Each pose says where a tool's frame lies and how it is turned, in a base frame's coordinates. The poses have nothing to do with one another.
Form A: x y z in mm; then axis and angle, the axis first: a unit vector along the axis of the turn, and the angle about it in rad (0 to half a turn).
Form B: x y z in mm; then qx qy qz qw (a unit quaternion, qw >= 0). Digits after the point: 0 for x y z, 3 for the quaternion.
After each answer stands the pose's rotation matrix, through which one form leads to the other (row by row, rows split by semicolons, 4 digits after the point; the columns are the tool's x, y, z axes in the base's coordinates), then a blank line. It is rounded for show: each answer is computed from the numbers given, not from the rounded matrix.
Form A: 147 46 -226 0.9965 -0.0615 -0.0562 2.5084
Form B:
147 46 -226 0.947 -0.058 -0.053 0.311
0.9875 -0.0774 -0.1375; -0.1439 -0.7993 -0.5834; -0.0648 0.5959 -0.8004

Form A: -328 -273 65 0.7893 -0.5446 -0.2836 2.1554
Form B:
-328 -273 65 0.695 -0.480 -0.250 0.473
0.4149 -0.4306 -0.8015; -0.9036 -0.0916 -0.4185; 0.1068 0.8979 -0.4271

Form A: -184 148 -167 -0.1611 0.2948 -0.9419 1.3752
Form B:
-184 148 -167 -0.102 0.187 -0.598 0.773
0.2153 0.8857 0.4114; -0.9622 0.2644 -0.0657; -0.1669 -0.3817 0.9091

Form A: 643 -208 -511 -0.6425 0.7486 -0.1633 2.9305
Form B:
643 -208 -511 -0.639 0.744 -0.162 0.105
-0.1613 -0.9172 0.3644; -0.9856 0.1307 -0.1072; 0.0507 -0.3764 -0.9251

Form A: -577 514 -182 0.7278 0.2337 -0.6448 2.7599
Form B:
-577 514 -182 0.715 0.229 -0.633 0.190
0.0932 0.5681 -0.8177; 0.0877 -0.8227 -0.5616; -0.9918 -0.0194 -0.1265

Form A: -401 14 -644 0.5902 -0.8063 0.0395 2.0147
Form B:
-401 14 -644 0.499 -0.682 0.033 0.534
0.0685 -0.7159 -0.6948; -0.6446 0.4998 -0.5785; 0.7615 0.4875 -0.4272

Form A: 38 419 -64 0.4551 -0.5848 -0.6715 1.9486
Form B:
38 419 -64 0.377 -0.484 -0.556 0.562
-0.0854 0.2598 -0.9619; -0.9884 0.0993 0.1145; 0.1252 0.9605 0.2484

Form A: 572 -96 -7 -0.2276 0.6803 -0.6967 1.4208
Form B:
572 -96 -7 -0.148 0.444 -0.454 0.758
0.1935 0.5572 0.8075; -0.8206 0.5431 -0.1781; -0.5378 -0.6282 0.5623

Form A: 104 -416 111 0.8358 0.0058 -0.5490 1.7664
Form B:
104 -416 111 0.646 0.004 -0.424 0.635
0.6400 0.5443 -0.5423; -0.5327 -0.1943 -0.8237; -0.5537 0.8161 0.1656

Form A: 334 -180 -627 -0.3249 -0.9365 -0.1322 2.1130
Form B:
334 -180 -627 -0.283 -0.815 -0.115 0.492
-0.3560 0.5745 -0.7370; 0.3480 0.8135 0.4660; 0.8673 -0.0906 -0.4895

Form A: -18 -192 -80 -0.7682 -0.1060 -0.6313 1.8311
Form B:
-18 -192 -80 -0.609 -0.084 -0.501 0.609
0.4847 0.7125 0.5074; -0.5077 -0.2432 0.8265; 0.7123 -0.6582 0.2438

